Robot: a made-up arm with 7 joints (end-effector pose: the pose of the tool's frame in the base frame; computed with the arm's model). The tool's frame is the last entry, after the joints.
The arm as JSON. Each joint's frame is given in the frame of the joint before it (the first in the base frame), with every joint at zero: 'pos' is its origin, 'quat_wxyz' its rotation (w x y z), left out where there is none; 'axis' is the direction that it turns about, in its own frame. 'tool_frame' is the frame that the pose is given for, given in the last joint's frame.
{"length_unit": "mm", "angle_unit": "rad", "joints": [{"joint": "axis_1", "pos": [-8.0, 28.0, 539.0], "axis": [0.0, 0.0, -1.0]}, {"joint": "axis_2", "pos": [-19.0, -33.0, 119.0], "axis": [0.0, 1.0, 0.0]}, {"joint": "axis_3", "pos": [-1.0, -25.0, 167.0], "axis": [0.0, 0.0, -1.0]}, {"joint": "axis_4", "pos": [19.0, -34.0, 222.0], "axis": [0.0, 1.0, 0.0]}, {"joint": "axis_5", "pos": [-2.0, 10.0, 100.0], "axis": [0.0, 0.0, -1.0]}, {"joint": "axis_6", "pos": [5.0, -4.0, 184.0], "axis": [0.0, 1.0, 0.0]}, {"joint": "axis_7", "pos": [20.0, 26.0, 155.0], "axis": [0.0, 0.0, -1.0]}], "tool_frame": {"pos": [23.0, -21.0, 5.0], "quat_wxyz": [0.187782, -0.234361, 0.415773, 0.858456]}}
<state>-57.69 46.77 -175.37 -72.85 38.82 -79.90 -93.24</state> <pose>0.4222 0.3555 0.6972 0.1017 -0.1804 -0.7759 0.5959</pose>
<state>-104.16 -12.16 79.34 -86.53 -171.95 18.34 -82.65</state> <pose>-0.2805 -0.2568 0.9350 0.7625 -0.0120 -0.4238 0.4888</pose>
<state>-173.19 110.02 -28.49 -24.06 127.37 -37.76 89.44</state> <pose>-0.7529 0.1777 0.4947 0.4141 -0.7651 -0.0240 0.4926</pose>
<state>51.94 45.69 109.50 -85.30 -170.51 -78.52 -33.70</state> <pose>0.4653 -0.1245 1.0089 0.2041 0.1902 -0.0075 -0.9603</pose>
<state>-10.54 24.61 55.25 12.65 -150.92 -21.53 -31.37</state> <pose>0.3722 -0.0794 1.4004 0.5193 0.4337 0.3709 -0.6362</pose>
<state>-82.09 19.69 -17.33 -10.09 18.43 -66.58 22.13</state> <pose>0.0997 0.0860 1.4106 0.0073 0.5244 0.1556 -0.8371</pose>
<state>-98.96 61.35 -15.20 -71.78 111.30 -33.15 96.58</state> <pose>0.0474 0.3252 1.2448 0.8447 0.1483 0.3063 0.4131</pose>
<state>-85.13 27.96 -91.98 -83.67 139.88 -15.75 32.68</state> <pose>0.4891 0.1948 1.0351 0.0388 0.3532 0.5487 0.7567</pose>
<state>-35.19 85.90 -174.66 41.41 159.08 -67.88 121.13</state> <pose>0.4269 0.2834 1.0429 0.6704 0.1528 0.2912 0.6651</pose>
